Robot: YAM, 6 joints.
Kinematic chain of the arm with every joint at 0, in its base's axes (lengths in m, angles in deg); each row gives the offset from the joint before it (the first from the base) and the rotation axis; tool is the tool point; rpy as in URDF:
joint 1: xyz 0 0 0.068 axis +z
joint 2: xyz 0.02 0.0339 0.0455 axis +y
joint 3: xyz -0.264 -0.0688 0 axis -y
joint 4: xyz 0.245 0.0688 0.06 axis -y
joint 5: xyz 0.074 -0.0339 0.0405 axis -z
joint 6: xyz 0.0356 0 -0.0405 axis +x
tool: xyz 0 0 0 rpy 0 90 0
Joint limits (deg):
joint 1: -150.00..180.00
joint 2: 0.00..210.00
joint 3: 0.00..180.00
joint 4: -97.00..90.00
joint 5: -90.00..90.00
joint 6: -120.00..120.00
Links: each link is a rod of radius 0.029 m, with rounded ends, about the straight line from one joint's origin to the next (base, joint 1, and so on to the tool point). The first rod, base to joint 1, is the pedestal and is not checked.
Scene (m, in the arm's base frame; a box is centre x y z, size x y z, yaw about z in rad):
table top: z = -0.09
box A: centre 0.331 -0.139 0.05 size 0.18 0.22 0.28 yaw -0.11
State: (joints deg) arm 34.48 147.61 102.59 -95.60 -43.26 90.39
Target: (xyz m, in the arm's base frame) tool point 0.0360 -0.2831 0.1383
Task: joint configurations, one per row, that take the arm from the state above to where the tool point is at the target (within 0.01 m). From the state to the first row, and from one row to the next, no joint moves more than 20 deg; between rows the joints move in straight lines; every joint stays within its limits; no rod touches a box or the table.
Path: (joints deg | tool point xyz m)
1: 33.07 128.55 111.90 -95.83 -51.05 90.62 | 0.3198 0.2412 0.2182
2: 31.67 109.50 121.21 -96.07 -58.84 90.84 | 0.2776 0.2070 0.3789
3: 30.26 90.44 130.53 -96.30 -66.63 91.07 | 0.1734 0.1390 0.5079
4: 28.86 71.39 139.84 -96.53 -74.42 91.29 | 0.0217 0.0511 0.5743
5: 27.45 52.33 149.15 -96.77 -82.21 91.52 | -0.1504 -0.0384 0.5587
6: 26.05 33.27 158.46 -97.00 -90.00 91.74 | -0.3083 -0.1111 0.4589
7: 7.36 48.01 144.53 -97.00 -79.64 91.52 | -0.1668 0.0138 0.5456
8: -11.33 62.74 130.59 -97.00 -69.28 91.29 | 0.0178 0.0304 0.5555
9: -30.02 77.48 116.66 -97.00 -58.92 91.07 | 0.1572 -0.0556 0.4943
10: -48.71 92.21 102.72 -97.00 -48.56 90.84 | 0.1956 -0.1823 0.3836
11: -67.40 106.94 88.79 -97.00 -38.20 90.62 | 0.1376 -0.2732 0.2544
12: -86.09 121.68 74.86 -97.00 -27.83 90.39 | 0.0360 -0.2831 0.1383

